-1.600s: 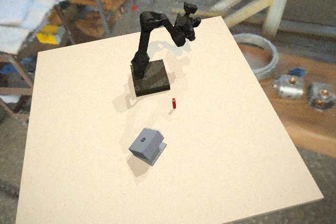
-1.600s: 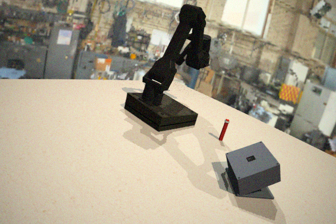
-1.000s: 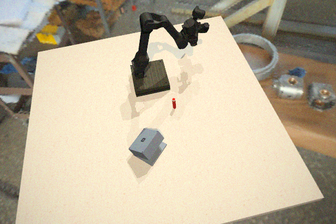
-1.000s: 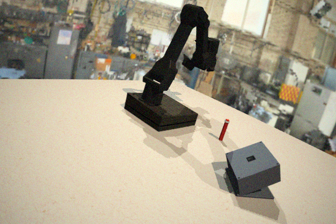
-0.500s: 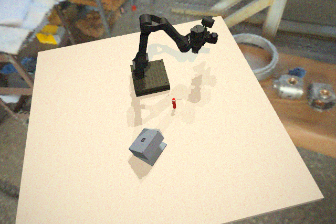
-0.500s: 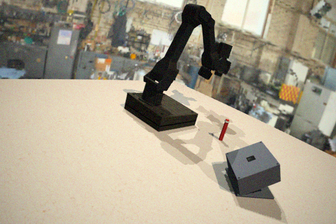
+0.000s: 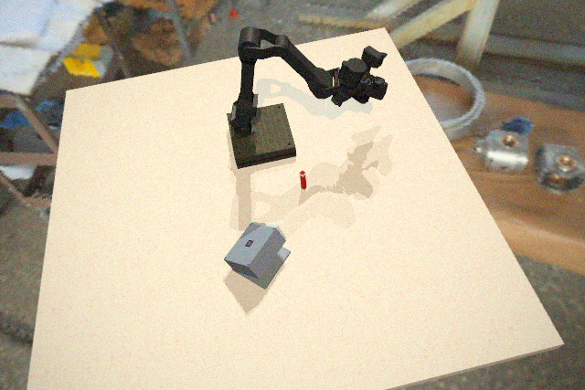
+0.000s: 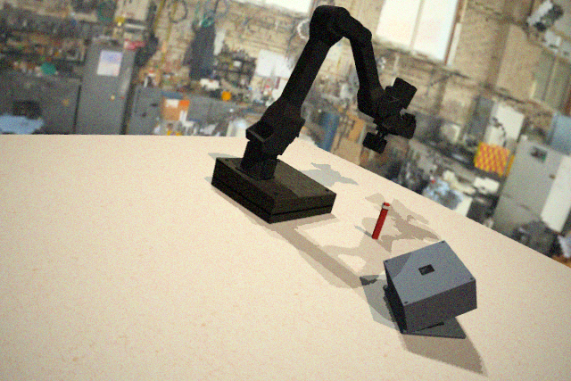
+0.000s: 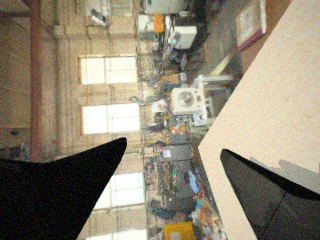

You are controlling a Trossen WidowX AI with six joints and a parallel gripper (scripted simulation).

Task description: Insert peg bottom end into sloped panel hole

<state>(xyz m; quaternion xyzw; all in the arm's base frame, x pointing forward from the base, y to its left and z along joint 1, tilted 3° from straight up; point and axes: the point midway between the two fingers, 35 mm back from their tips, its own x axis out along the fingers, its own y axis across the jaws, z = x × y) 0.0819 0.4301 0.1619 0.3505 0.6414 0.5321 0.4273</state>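
Right now my gripper tip is 36 cm to the left of the red square peg, 19 cm short of it and 15 cm above it. Round my gripper tip: grey foot plate 57 cm to the right, 37 cm ahead, 20 cm below; then grey sloped panel 58 cm to the right, 35 cm ahead, 15 cm below.
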